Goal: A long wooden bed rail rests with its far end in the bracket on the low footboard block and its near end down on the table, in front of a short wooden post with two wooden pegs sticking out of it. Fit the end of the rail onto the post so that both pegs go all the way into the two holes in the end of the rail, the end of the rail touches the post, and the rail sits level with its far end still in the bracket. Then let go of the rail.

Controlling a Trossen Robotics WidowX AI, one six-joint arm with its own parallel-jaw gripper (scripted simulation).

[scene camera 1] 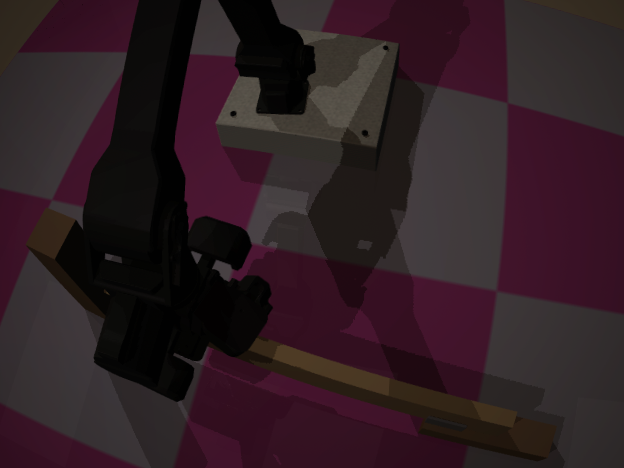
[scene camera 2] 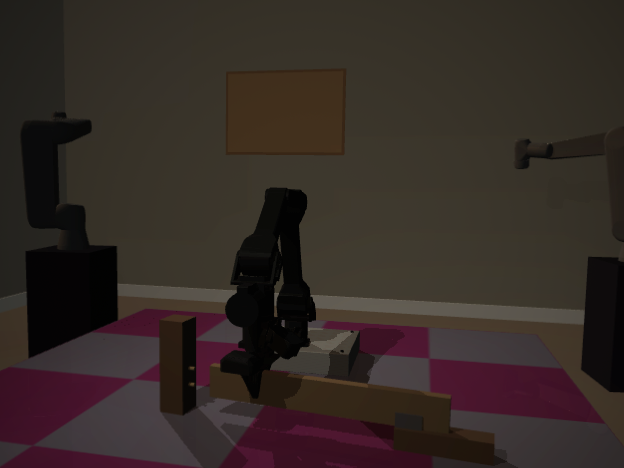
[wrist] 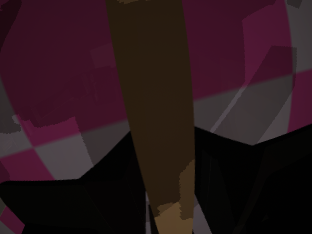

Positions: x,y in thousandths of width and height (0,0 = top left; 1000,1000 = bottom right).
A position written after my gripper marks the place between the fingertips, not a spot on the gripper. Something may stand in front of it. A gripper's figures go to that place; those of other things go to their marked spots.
Labels:
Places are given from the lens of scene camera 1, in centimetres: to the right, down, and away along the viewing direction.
my gripper (scene camera 1: 331,717): -12, 11, 62
long wooden rail (scene camera 1: 438,762): -4, 12, 56

